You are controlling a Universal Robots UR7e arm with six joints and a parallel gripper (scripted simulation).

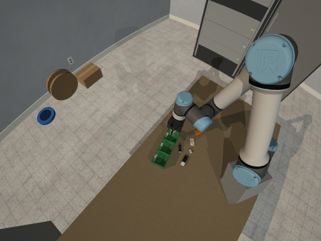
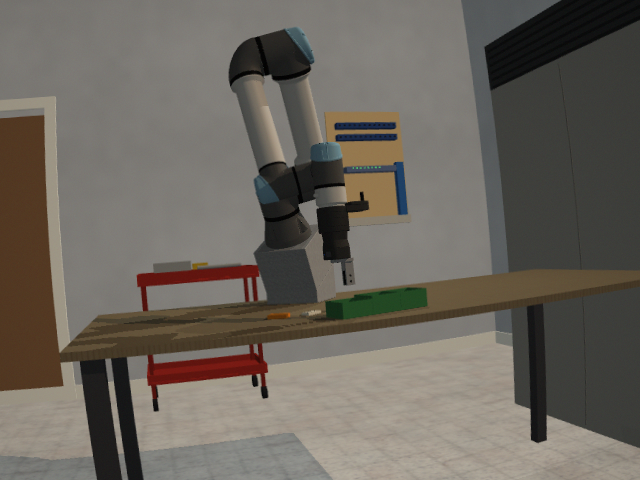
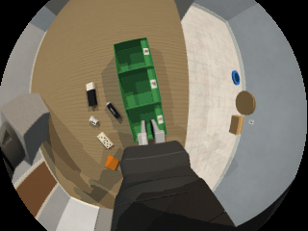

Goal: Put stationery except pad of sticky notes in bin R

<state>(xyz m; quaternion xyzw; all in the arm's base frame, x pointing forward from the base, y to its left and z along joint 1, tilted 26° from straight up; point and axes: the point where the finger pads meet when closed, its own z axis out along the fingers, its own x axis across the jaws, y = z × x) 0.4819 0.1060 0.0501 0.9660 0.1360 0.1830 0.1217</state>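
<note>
Right now my hand is 30 mm past the row of three bins, 70 mm to the right of it and 70 mm above it. From my hand the other things lie so: beige dotted tile 120 mm behind, 80 mm to the right, 90 mm below; then black stick 90 mm behind, 10 mm to the left, 90 mm below; then small grey piece 150 mm behind, 30 mm to the right, 90 mm below.
</note>
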